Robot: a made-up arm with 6 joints. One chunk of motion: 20 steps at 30 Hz.
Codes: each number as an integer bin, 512 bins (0 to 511) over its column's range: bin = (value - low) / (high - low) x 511, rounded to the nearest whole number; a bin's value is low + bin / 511 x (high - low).
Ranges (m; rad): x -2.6..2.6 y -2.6..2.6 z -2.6..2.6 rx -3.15..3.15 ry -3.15..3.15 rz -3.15..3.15
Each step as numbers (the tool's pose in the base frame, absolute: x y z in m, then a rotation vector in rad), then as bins.
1 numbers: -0.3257 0.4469 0.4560 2.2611 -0.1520 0.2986
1 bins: 223 299 300 439 243 280
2 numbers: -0.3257 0.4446 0.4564 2.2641 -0.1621 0.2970
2 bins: 223 299 300 439 242 280
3 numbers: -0.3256 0.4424 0.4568 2.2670 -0.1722 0.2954
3 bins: 224 299 300 439 242 279
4 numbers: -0.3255 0.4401 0.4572 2.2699 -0.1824 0.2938
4 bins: 224 299 300 440 241 279
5 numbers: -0.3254 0.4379 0.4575 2.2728 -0.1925 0.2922
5 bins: 224 299 300 440 240 279
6 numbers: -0.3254 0.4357 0.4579 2.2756 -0.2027 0.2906
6 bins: 224 298 300 440 239 279
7 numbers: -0.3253 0.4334 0.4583 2.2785 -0.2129 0.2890
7 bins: 224 298 301 440 238 279
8 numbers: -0.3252 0.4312 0.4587 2.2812 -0.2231 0.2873
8 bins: 224 298 301 441 237 279
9 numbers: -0.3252 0.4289 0.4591 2.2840 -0.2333 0.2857
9 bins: 224 298 301 441 237 279
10 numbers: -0.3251 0.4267 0.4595 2.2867 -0.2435 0.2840
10 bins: 224 297 301 441 236 279
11 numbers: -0.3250 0.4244 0.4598 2.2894 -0.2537 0.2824
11 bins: 224 297 301 441 235 278
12 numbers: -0.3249 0.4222 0.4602 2.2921 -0.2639 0.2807
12 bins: 224 297 301 441 234 278
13 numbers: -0.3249 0.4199 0.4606 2.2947 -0.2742 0.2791
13 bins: 224 297 301 442 233 278
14 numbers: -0.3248 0.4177 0.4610 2.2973 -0.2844 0.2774
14 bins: 224 297 301 442 232 278
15 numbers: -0.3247 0.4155 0.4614 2.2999 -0.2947 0.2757
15 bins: 224 296 301 442 232 278
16 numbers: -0.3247 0.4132 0.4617 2.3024 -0.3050 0.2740
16 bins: 224 296 301 442 231 278
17 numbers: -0.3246 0.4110 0.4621 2.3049 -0.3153 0.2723
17 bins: 224 296 301 442 230 278
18 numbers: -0.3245 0.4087 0.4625 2.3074 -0.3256 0.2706
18 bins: 224 296 301 443 229 277
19 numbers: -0.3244 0.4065 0.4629 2.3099 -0.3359 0.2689
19 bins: 224 295 301 443 228 277
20 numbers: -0.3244 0.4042 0.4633 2.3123 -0.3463 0.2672
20 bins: 224 295 301 443 227 277
